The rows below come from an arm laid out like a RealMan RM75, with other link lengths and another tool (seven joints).
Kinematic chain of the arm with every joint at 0, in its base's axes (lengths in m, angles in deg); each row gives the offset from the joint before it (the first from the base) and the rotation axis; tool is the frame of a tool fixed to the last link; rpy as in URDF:
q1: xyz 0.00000 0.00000 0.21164 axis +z
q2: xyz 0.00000 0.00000 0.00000 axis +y
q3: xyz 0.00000 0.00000 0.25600 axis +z
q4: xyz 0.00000 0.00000 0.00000 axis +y
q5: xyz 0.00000 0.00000 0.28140 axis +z
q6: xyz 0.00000 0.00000 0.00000 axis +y
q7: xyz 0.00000 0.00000 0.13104 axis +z
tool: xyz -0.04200 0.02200 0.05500 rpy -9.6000 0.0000 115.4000
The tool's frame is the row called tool.
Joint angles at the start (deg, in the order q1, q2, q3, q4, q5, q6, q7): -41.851, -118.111, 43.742, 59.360, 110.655, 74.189, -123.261
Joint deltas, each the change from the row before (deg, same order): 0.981, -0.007, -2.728, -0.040, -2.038, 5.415, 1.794; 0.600, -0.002, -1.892, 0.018, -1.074, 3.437, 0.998; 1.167, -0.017, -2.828, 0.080, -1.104, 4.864, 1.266; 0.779, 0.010, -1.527, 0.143, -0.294, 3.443, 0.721; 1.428, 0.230, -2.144, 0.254, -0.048, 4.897, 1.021; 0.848, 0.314, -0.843, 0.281, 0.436, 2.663, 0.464
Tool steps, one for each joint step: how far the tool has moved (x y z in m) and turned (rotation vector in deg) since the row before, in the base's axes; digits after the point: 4 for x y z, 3 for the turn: -0.0055, -0.0157, 0.0072, -1.835, -2.466, -2.324; -0.0040, -0.0101, 0.0055, -0.937, -1.529, -1.438; -0.0093, -0.0156, 0.0082, -1.129, -1.941, -1.610; -0.0063, -0.0117, 0.0039, -1.146, -0.717, -1.246; -0.0125, -0.0179, 0.0067, -1.497, -0.522, -1.420; -0.0079, -0.0102, 0.0037, -1.019, 0.441, -0.681
